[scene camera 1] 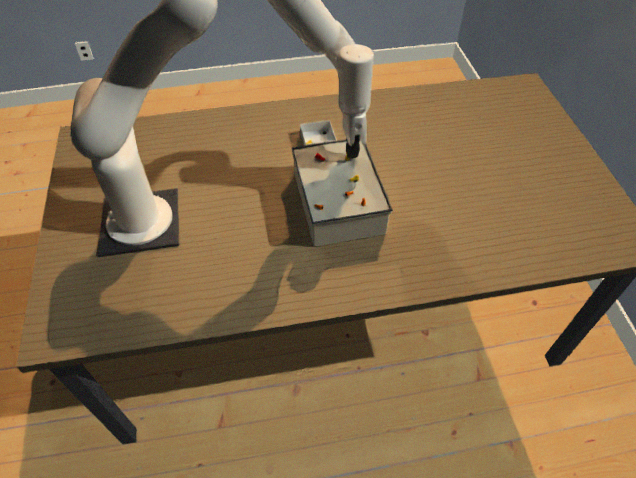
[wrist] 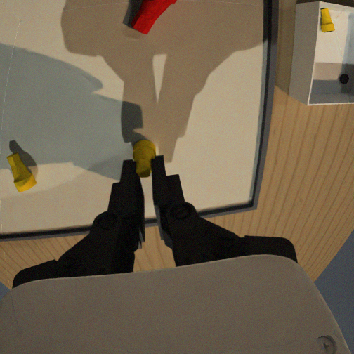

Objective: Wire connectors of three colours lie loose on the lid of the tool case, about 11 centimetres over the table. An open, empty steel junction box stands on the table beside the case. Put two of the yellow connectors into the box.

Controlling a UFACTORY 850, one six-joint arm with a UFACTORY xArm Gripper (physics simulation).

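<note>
My gripper [scene camera 1: 352, 154] [wrist: 147, 177] is shut on a yellow connector [scene camera 1: 347, 158] [wrist: 144, 149] at the lid [scene camera 1: 334, 208] [wrist: 220, 150] of the tool case, near one edge. The connector's wide end shows beyond the fingertips in the wrist view; whether it touches the lid is unclear. Another yellow connector [scene camera 1: 355, 178] [wrist: 21, 172] lies on the lid, apart from the fingers. The open steel junction box [scene camera 1: 316, 127] [wrist: 302, 55] stands on the table behind the case in the scene view. A yellow connector [scene camera 1: 309, 142] [wrist: 327, 20] lies inside it.
A red connector [scene camera 1: 319, 157] [wrist: 150, 15] lies on the lid. Three orange connectors [scene camera 1: 349, 193] [scene camera 1: 363, 201] [scene camera 1: 319, 206] lie towards the lid's front. The lid has a dark raised edge. The arm's base stands on a dark plate [scene camera 1: 172, 226] at the left of the table.
</note>
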